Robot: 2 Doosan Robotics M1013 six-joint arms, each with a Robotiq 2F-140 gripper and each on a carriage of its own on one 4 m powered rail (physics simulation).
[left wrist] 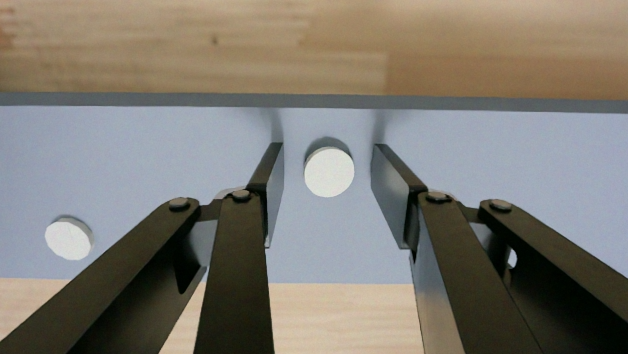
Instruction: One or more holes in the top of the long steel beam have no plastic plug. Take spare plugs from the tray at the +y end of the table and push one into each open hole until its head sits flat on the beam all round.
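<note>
The long steel beam (pixel 150 150) runs across the left wrist view, pale blue-grey on top with a darker far edge. A round white plug (pixel 329 172) stands on the beam top between the fingertips of my left gripper (pixel 328 164). The gripper is open, with a gap on each side of the plug head. A dark shadow shows along the head's far side; I cannot tell whether the head sits flat all round. Another white plug (pixel 69 238) is in the beam at the lower left. No open hole, spare-plug tray or right gripper shows in this view.
Light wooden table top (pixel 150 50) shows beyond the beam's far edge, and more wood shows below its near edge. The left gripper's dark finger links cover much of the lower part of the view and hide parts of the beam.
</note>
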